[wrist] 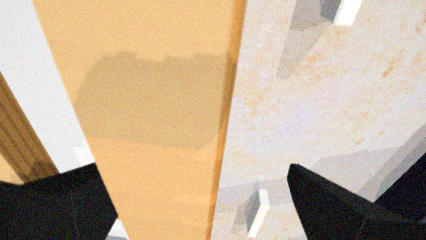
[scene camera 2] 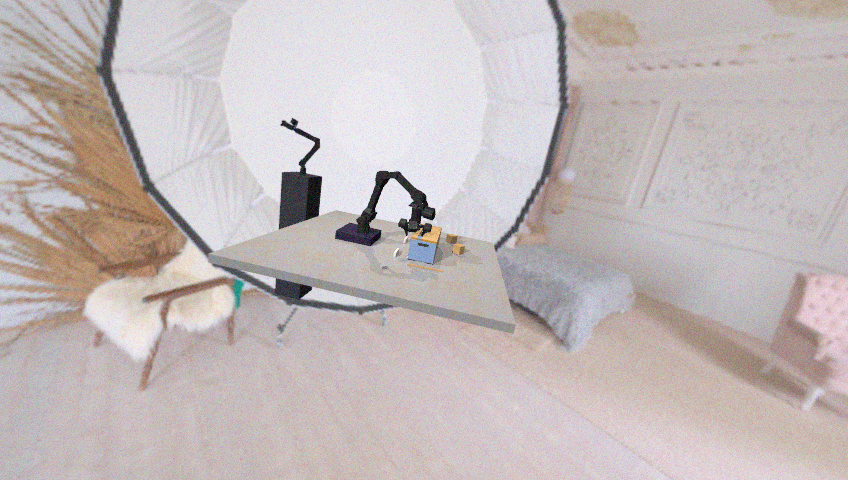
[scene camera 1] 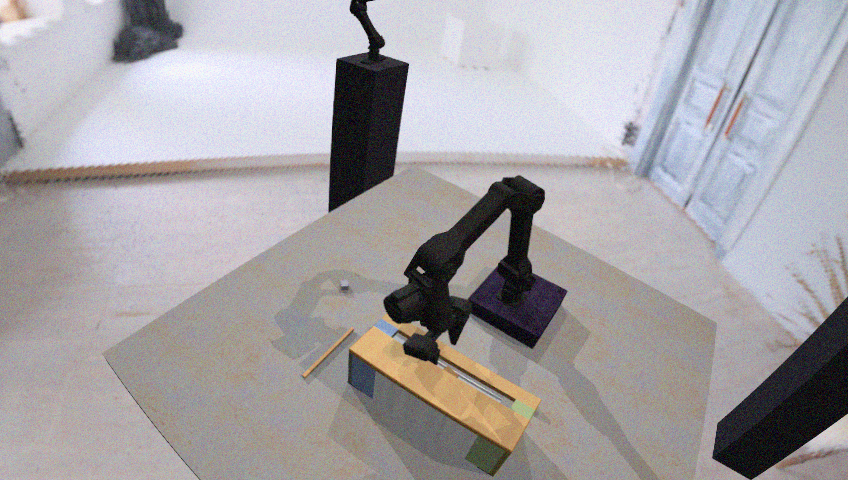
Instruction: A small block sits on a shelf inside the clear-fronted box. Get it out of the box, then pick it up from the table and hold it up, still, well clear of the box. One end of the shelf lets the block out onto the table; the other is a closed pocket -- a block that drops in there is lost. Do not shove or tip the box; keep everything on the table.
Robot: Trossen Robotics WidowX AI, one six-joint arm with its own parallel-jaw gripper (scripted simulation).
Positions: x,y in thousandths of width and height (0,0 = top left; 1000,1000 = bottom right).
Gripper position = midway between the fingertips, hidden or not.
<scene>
I see my gripper (scene camera 1: 523,741) and a box (scene camera 1: 548,864).
The box is seen too in the wrist view (wrist: 346,410). My gripper shows as well in the wrist view (wrist: 508,681).
</scene>
